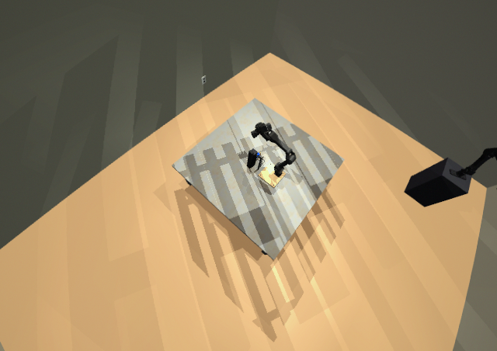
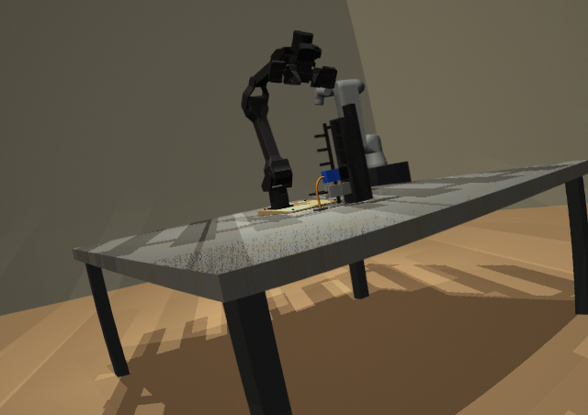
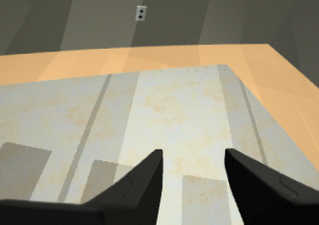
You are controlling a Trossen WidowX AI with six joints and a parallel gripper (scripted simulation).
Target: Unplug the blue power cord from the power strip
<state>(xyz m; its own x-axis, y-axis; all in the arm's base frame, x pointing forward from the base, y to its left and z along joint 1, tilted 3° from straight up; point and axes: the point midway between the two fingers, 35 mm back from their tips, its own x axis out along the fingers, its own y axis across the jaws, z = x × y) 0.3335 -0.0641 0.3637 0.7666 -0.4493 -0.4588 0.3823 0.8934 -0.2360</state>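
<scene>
The blue plug lies 120 mm behind my gripper tip, 120 mm to the left of it and 240 mm below it.
</scene>
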